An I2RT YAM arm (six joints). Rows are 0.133 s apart.
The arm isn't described. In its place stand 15 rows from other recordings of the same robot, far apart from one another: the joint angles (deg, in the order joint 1, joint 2, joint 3, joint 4, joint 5, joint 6), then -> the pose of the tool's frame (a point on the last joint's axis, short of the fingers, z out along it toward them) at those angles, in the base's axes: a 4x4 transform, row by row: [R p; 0 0 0 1], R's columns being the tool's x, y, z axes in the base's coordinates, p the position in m.
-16.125 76.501 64.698 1.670 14.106 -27.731 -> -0.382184 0.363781 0.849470 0.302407; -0.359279 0.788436 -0.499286 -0.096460; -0.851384 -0.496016 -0.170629 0.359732; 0 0 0 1
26.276 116.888 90.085 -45.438 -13.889 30.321 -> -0.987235 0.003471 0.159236 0.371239; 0.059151 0.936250 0.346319 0.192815; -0.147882 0.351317 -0.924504 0.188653; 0 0 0 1
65.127 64.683 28.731 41.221 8.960 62.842 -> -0.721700 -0.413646 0.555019 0.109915; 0.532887 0.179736 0.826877 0.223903; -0.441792 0.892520 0.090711 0.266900; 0 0 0 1
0.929 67.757 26.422 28.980 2.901 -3.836 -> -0.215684 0.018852 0.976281 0.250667; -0.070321 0.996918 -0.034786 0.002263; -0.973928 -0.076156 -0.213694 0.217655; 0 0 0 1
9.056 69.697 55.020 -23.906 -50.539 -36.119 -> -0.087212 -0.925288 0.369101 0.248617; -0.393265 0.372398 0.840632 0.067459; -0.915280 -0.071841 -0.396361 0.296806; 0 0 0 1
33.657 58.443 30.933 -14.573 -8.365 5.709 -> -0.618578 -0.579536 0.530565 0.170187; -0.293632 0.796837 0.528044 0.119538; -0.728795 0.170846 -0.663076 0.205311; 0 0 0 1
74.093 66.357 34.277 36.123 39.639 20.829 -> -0.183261 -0.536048 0.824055 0.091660; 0.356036 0.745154 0.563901 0.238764; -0.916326 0.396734 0.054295 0.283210; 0 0 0 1
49.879 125.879 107.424 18.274 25.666 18.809 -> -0.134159 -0.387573 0.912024 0.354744; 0.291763 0.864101 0.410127 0.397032; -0.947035 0.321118 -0.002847 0.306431; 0 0 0 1
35.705 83.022 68.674 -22.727 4.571 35.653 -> -0.706779 -0.145417 0.692328 0.267601; 0.207549 0.892957 0.399438 0.188833; -0.676304 0.426006 -0.600942 0.306956; 0 0 0 1
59.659 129.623 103.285 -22.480 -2.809 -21.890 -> -0.025321 -0.956716 0.289920 0.254444; -0.780430 0.200156 0.592340 0.438169; -0.624731 -0.211264 -0.751717 0.179468; 0 0 0 1
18.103 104.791 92.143 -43.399 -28.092 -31.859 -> -0.393022 -0.861304 0.322009 0.373527; -0.618381 0.506744 0.600679 0.139746; -0.680543 0.036956 -0.731775 0.286218; 0 0 0 1
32.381 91.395 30.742 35.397 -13.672 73.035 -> -0.775537 0.140125 0.615554 0.246321; 0.608693 0.424584 0.670240 0.166170; -0.167437 0.894479 -0.414574 0.146939; 0 0 0 1
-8.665 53.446 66.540 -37.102 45.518 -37.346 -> -0.774652 0.352140 0.525273 0.172326; -0.311908 0.509802 -0.801758 -0.051954; -0.550116 -0.784920 -0.285084 0.399259; 0 0 0 1
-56.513 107.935 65.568 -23.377 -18.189 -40.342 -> -0.850529 0.224345 0.475679 0.211781; 0.170999 0.973276 -0.153274 -0.299983; -0.497353 -0.049023 -0.866162 0.145601; 0 0 0 1
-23.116 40.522 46.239 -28.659 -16.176 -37.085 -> -0.371074 -0.103618 0.922804 0.148062; -0.471284 0.877274 -0.091005 -0.052419; -0.800122 -0.468672 -0.374367 0.326968; 0 0 0 1
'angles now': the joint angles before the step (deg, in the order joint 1, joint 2, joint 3, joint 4, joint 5, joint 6). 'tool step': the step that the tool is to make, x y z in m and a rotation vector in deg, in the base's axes. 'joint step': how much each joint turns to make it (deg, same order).
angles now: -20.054, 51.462, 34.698, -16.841, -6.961, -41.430
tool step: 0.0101, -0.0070, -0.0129, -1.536, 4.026, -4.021
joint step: -0.022, 4.619, -0.003, 1.366, 4.895, 0.000
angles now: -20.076, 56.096, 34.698, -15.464, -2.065, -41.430
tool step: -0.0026, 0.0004, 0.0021, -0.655, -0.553, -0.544
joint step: -0.028, -1.025, -0.193, -0.089, 0.668, -0.035
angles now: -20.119, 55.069, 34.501, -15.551, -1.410, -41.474
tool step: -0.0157, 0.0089, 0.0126, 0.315, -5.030, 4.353
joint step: 0.006, -6.700, -1.152, -0.979, -4.737, -0.739
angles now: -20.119, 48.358, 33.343, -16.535, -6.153, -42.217
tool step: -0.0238, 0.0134, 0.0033, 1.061, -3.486, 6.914
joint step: 0.027, -8.742, -2.481, -3.617, -7.055, -1.592
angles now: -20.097, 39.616, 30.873, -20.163, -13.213, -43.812
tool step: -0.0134, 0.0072, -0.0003, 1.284, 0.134, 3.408
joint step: 0.016, -4.254, -0.548, -4.446, -3.526, -0.670
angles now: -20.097, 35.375, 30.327, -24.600, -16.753, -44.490
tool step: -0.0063, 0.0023, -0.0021, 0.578, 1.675, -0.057
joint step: 0.018, -1.505, -0.011, -3.263, 0.081, 0.010
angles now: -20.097, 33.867, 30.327, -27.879, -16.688, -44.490
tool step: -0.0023, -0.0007, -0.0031, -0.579, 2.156, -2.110
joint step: 0.016, -0.132, -0.012, -1.932, 2.483, 0.054
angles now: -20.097, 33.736, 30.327, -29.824, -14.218, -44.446
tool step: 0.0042, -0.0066, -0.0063, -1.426, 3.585, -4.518
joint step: -0.785, 2.623, 0.003, -0.241, 4.544, -0.007
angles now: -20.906, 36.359, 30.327, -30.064, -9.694, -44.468
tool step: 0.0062, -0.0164, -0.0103, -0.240, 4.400, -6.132
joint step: -4.160, 4.935, -0.052, 0.986, 2.749, -0.311
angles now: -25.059, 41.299, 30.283, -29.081, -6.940, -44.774
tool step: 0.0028, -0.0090, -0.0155, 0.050, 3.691, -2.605
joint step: -2.136, 3.353, -1.614, 1.536, 1.403, -0.870
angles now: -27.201, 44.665, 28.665, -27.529, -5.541, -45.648
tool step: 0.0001, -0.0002, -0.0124, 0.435, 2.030, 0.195
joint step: 0.007, 1.162, -1.881, 0.989, 0.245, -0.520
